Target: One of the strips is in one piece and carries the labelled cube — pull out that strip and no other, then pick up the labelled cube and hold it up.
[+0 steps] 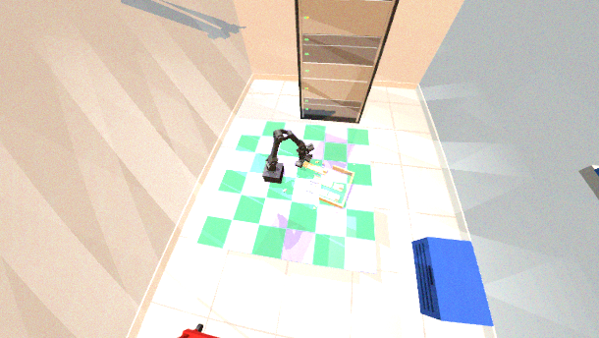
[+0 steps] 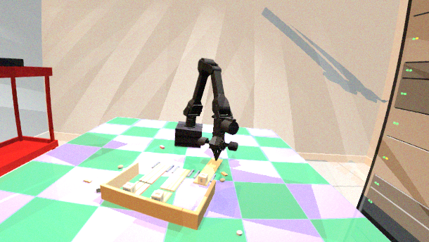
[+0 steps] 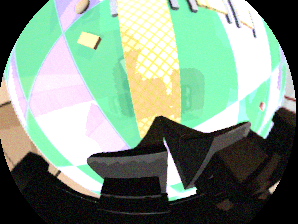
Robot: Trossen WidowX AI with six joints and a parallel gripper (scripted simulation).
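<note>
Now: the strip 10 cm ahead of my gripper tip and 2 cm to the right of it.
</note>
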